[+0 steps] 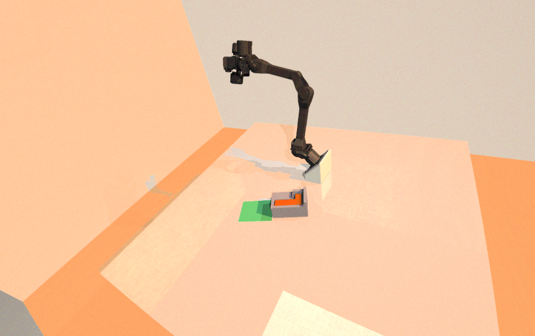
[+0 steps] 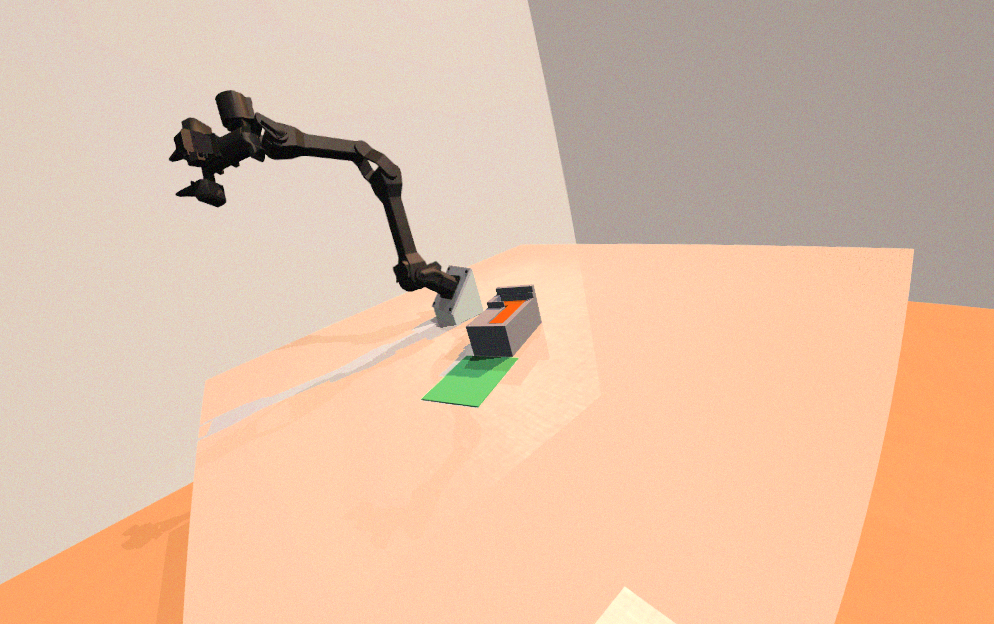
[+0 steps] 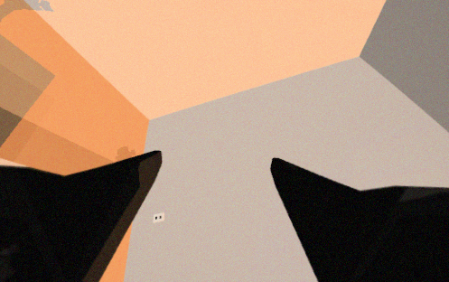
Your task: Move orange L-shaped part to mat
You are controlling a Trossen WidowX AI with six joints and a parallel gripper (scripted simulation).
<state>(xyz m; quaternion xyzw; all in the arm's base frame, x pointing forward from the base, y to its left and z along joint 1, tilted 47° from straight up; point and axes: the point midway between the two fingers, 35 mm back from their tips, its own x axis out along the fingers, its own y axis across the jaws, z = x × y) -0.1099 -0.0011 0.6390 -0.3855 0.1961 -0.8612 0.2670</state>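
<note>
Right now my gripper tip is 480 mm to the right of the orange L-shaped part, 460 mm above it and 400 mm short of it. From my gripper tip the other things lie so: green mat (520 mm below, 470 mm ahead, 330 mm to the left).
</note>
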